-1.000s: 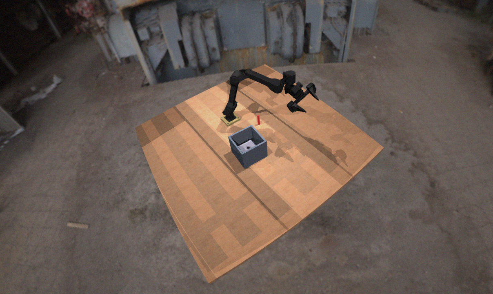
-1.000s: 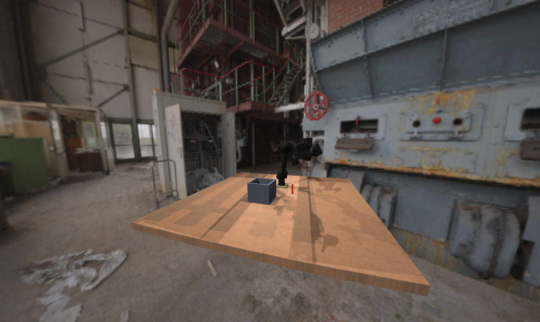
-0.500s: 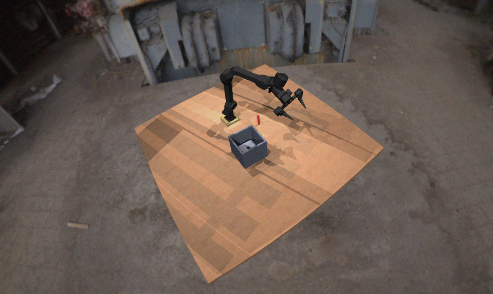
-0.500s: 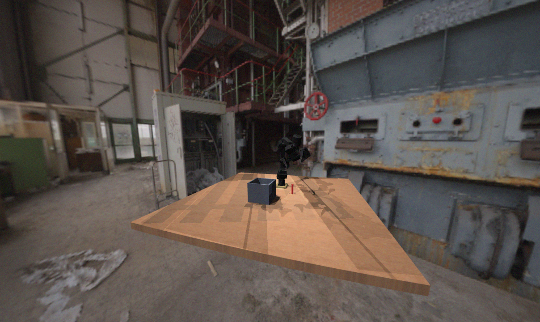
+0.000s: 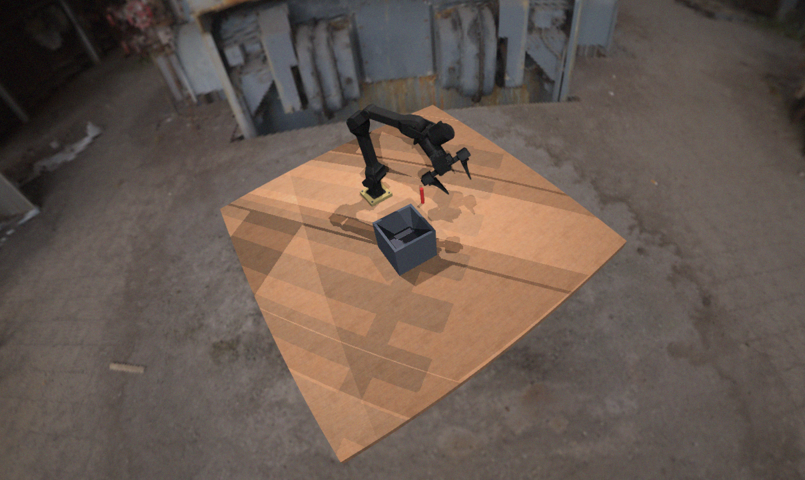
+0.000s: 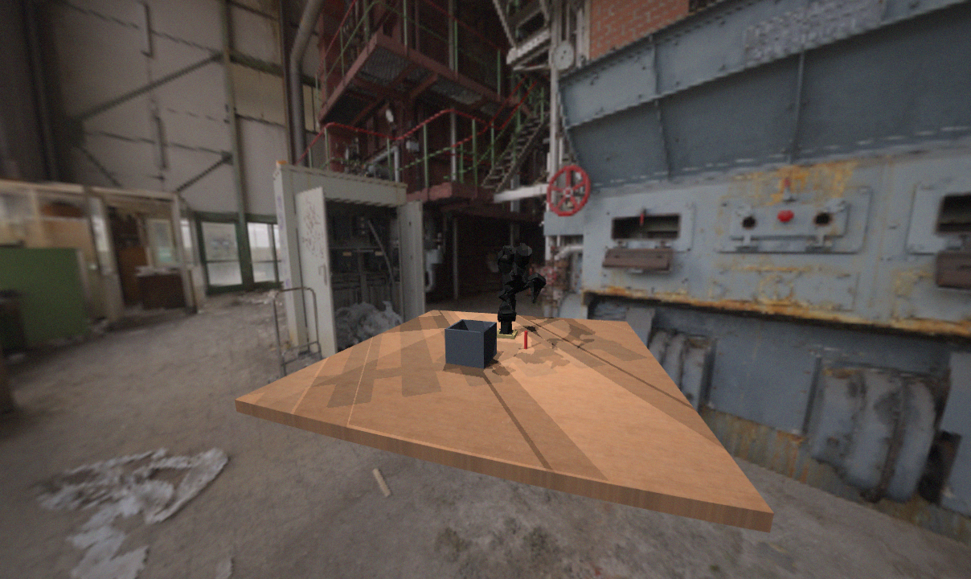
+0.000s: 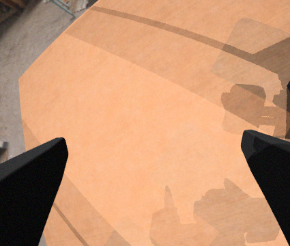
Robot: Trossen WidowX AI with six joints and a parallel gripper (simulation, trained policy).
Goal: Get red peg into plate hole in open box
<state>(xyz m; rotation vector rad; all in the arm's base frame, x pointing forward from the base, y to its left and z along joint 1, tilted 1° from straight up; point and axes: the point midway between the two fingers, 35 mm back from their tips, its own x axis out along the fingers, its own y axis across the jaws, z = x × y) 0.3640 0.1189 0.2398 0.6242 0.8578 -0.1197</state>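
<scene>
Now: the red peg 210 mm behind my gripper tip, 10 mm to the right of it and 190 mm below it. The rest, counted from my gripper tip: plate: 60 mm behind, 210 mm to the right, 190 mm below.
</scene>
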